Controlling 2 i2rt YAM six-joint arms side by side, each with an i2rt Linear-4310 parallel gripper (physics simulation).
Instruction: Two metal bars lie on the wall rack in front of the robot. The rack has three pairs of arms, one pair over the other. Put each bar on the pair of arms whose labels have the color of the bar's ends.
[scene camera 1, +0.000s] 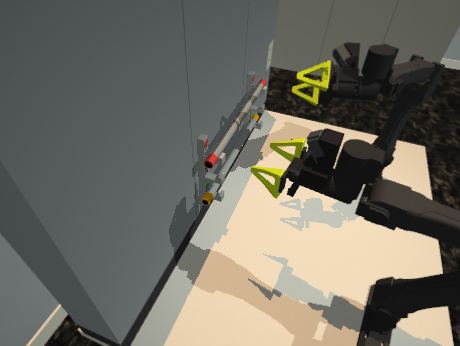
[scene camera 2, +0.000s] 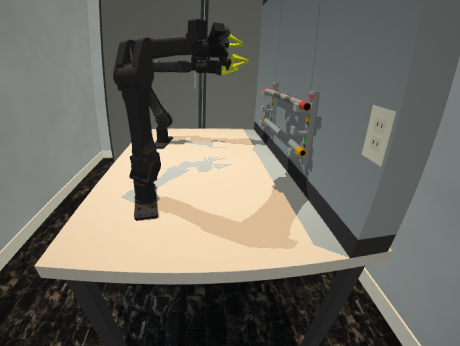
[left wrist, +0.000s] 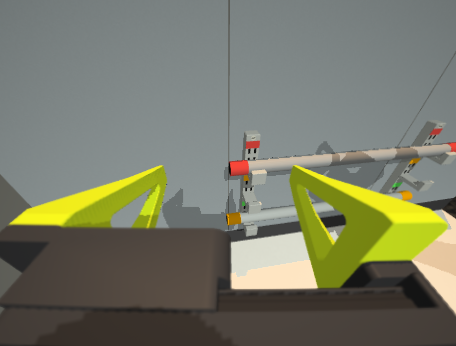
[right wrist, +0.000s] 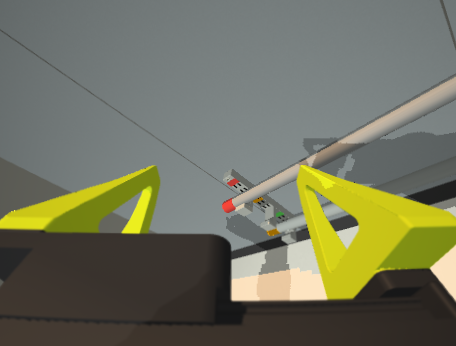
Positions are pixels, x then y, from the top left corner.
Scene:
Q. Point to the left gripper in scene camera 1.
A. At 260, 156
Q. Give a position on a wall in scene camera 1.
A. At 104, 182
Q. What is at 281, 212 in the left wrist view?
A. An orange-ended bar.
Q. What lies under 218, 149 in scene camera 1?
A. A red-ended bar.

